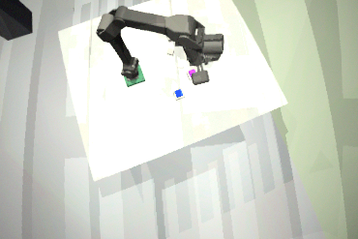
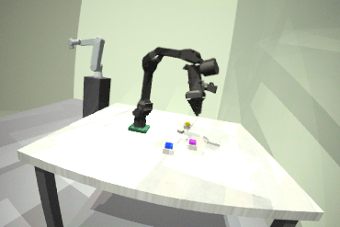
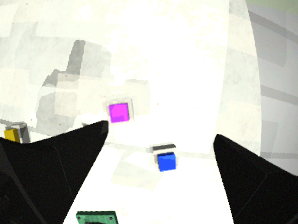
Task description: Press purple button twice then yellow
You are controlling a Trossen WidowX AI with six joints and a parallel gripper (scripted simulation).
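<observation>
Right now the purple button is 60 mm to the left of my gripper tip and 160 mm below it. The rest, counted from my gripper tip: blue button: 100 mm behind, 30 mm to the right, 160 mm below; yellow button: 50 mm behind, 320 mm to the left, 160 mm below; grey block: 80 mm behind, 220 mm to the left, 180 mm below.
</observation>
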